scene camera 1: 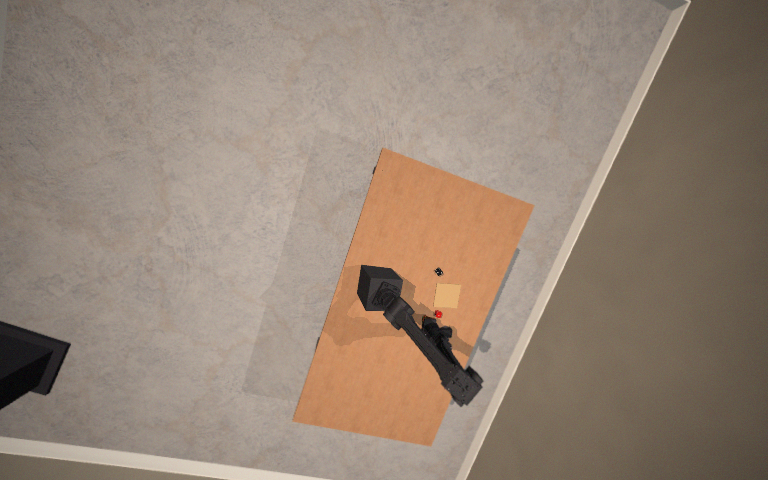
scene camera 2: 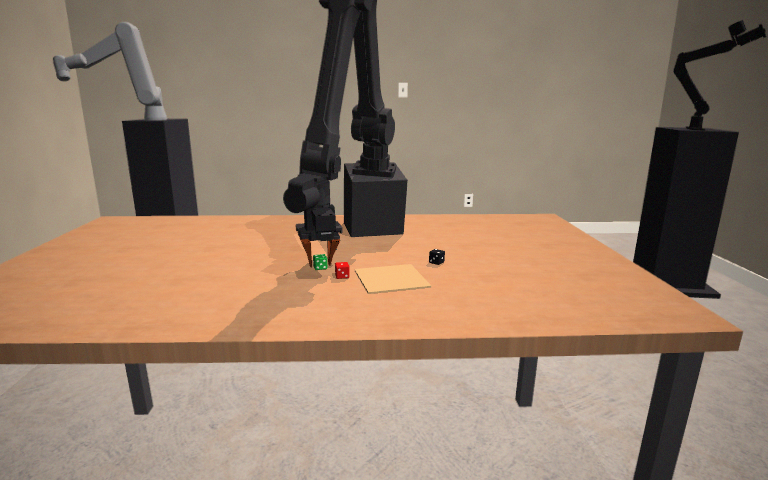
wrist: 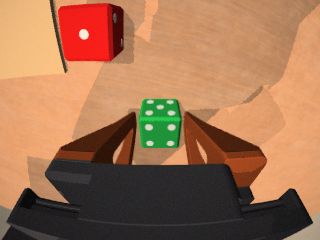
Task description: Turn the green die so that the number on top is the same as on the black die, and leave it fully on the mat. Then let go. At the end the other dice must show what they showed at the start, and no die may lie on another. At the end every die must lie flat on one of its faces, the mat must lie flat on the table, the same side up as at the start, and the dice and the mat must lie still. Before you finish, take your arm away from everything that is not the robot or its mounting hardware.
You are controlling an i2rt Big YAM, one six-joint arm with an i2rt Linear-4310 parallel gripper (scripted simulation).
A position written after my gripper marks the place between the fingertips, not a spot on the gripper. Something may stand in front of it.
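Wrist view: my gripper (wrist: 160, 118) and a green die (wrist: 160, 120). Scene camera 2: a tan mat (scene camera 2: 399, 277).
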